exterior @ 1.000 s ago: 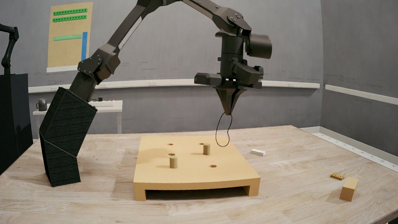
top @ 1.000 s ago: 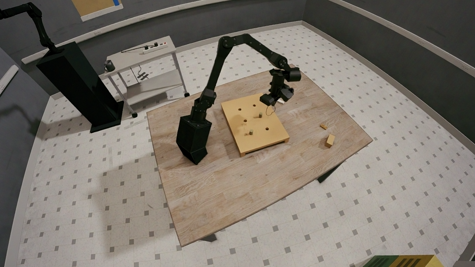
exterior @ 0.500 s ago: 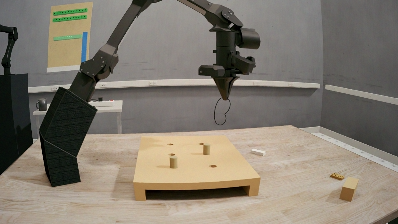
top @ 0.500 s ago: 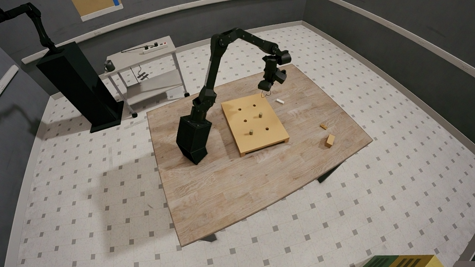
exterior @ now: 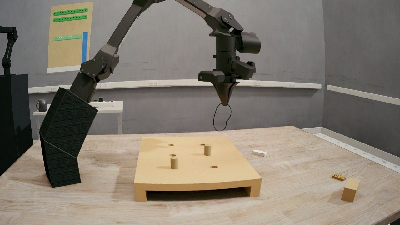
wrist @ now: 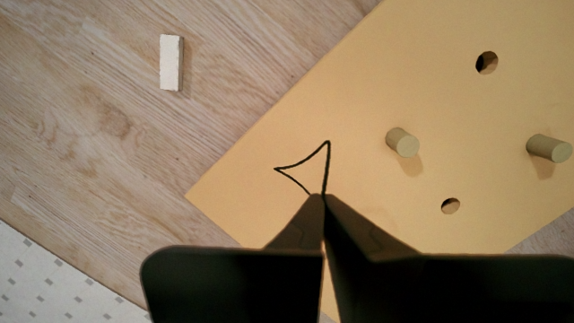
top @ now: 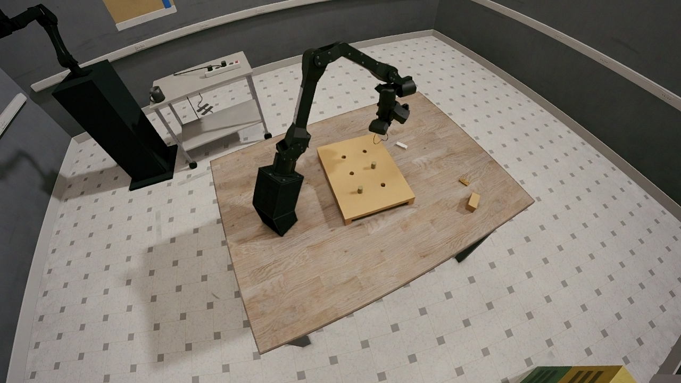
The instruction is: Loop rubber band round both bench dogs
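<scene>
The tan board lies 18 cm below my hand, 10 cm behind it and 6 cm to the right of it. Round my hand: wooden block: 33 cm to the right, 28 cm ahead, 19 cm below; then white block: 20 cm below, 14 cm ahead, 6 cm to the left; then domino: 32 cm ahead, 22 cm to the right, 21 cm below.
</scene>
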